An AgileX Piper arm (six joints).
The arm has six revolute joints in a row. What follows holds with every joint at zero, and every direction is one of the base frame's.
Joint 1 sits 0.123 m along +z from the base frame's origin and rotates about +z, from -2.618 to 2.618 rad.
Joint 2 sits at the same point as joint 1 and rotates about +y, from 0 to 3.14 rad.
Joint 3 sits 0.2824 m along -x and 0.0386 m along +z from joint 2 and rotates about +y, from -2.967 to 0 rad.
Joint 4 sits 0.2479 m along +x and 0.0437 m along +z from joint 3 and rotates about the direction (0.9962, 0, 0.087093), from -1.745 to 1.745 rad.
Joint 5 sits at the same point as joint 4 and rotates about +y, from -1.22 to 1.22 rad.
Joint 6 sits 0.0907 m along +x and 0.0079 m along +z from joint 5 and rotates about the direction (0.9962, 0, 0.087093), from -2.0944 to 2.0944 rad.
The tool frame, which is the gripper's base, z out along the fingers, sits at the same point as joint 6; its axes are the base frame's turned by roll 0, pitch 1.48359 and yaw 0 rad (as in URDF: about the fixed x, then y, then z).
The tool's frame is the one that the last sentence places.
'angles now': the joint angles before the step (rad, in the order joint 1, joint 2, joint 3, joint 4, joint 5, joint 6). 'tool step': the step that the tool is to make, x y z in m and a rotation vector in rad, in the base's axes. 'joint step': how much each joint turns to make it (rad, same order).
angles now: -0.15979, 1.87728, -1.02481, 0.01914, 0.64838, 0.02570
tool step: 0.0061, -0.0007, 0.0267, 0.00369, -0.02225, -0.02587
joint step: 0.00009, -0.04318, -0.06145, 0.00227, 0.08293, 0.02612
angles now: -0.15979, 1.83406, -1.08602, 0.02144, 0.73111, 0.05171
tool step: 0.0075, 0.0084, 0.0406, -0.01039, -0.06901, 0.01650
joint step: 0.02826, -0.06659, -0.08050, -0.00545, 0.07711, 0.01634
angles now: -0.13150, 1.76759, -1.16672, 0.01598, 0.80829, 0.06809
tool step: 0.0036, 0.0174, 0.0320, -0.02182, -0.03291, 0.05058
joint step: 0.05621, -0.04360, -0.07298, -0.02574, 0.08156, 0.01779
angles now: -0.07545, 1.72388, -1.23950, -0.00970, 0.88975, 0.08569
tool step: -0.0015, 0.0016, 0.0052, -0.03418, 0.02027, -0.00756
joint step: 0.01492, -0.00581, -0.01534, -0.04992, 0.04021, 0.04158
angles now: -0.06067, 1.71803, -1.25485, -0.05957, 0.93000, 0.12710
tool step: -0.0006, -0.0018, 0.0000, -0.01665, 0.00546, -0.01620
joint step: 0.00012, -0.00006, 0.00002, -0.02536, 0.00602, 0.02617
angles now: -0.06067, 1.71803, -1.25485, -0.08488, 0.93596, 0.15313
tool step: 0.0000, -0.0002, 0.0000, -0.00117, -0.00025, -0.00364
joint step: -0.00004, 0.00004, 0.00001, -0.00254, -0.00004, 0.00471
